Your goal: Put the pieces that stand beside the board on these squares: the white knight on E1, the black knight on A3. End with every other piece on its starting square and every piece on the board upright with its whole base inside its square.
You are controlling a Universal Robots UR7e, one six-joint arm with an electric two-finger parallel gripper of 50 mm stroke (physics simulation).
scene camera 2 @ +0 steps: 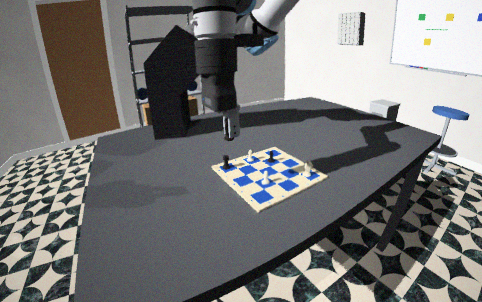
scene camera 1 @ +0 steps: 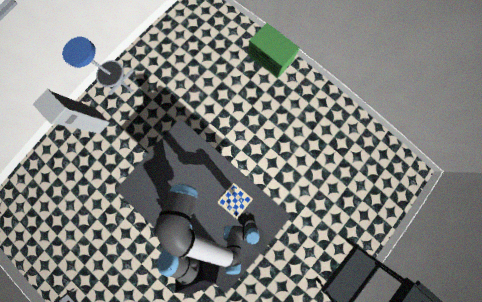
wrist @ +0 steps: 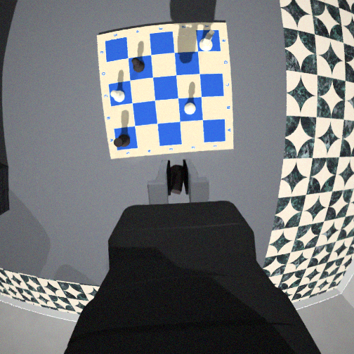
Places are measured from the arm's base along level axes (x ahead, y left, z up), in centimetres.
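Pixels of known places: gripper, fingertip midpoint: [scene camera 2: 231, 135] [scene camera 1: 245, 213]; arm's base, origin of the base link: [scene camera 1: 188, 268].
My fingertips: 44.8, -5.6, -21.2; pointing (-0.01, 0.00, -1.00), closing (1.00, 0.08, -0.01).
Ahead of a thing's pixels: the offset from my fingertips to its top centre, as dx, dy, dz. Level surfaces: height alone.
My gripper [scene camera 2: 230, 131] [wrist: 176, 170] is shut on the black knight {+0.1, -0.6, +3.3} [scene camera 2: 228, 138] [wrist: 176, 184], a dark piece partly hidden between the fingers. It hangs above table level; in the wrist view it appears just outside the A edge of the board {-2.1, +10.4, -12.7} [scene camera 1: 235, 200] [scene camera 2: 251, 188] [wrist: 196, 131], near column 3. The white knight {+4.3, +18.1, -8.7} [scene camera 2: 308, 170] [wrist: 206, 44] stands on E1. A black piece {-9.1, +1.6, -9.4} [scene camera 2: 226, 162] [wrist: 121, 141] stands on A5, another black piece {-6.6, +14.0, -9.5} [scene camera 2: 271, 156] [wrist: 138, 65] on D4, a white piece {-9.8, +9.1, -9.5} [scene camera 2: 250, 156] [wrist: 118, 95] on C5 and another white piece {+2.0, +7.2, -9.5} [scene camera 2: 266, 177] [wrist: 190, 108] on B2. A3 bears no piece.
The board lies on the dark grey table {dz -13.3} [scene camera 2: 150, 225] [wrist: 255, 115]. The gripper's shadow falls across E2 and D2. A tall black block [scene camera 2: 167, 95] stands behind the board in scene camera 2. A blue stool [scene camera 1: 79, 52] [scene camera 2: 450, 113] stands off the table.
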